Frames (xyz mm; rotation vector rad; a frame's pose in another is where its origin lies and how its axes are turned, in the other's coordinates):
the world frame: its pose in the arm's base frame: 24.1 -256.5 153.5 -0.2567 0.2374 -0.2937
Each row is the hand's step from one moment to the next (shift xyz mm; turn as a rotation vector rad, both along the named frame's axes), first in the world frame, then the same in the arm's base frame.
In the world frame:
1: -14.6 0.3 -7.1 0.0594 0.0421 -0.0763
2: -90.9 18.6 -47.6 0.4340 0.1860 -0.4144
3: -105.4 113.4 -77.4 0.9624 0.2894 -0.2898
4: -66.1 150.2 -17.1 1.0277 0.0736 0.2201
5: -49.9 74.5 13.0 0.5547 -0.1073 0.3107
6: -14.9 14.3 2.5 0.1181 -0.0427 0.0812
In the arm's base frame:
1: -15.4 3.3 -4.0 0.0456 0.0040 -0.0950
2: -92.5 35.5 -32.5 0.3404 -0.0525 -0.5254
3: -89.9 121.4 -84.5 0.8912 -0.0959 -0.5390
4: -27.9 156.0 -45.7 1.0330 -0.2071 -0.0114
5: -24.0 87.4 0.8 0.5713 -0.2068 0.2157
6: -9.6 18.4 1.2 0.1206 -0.0592 0.0657

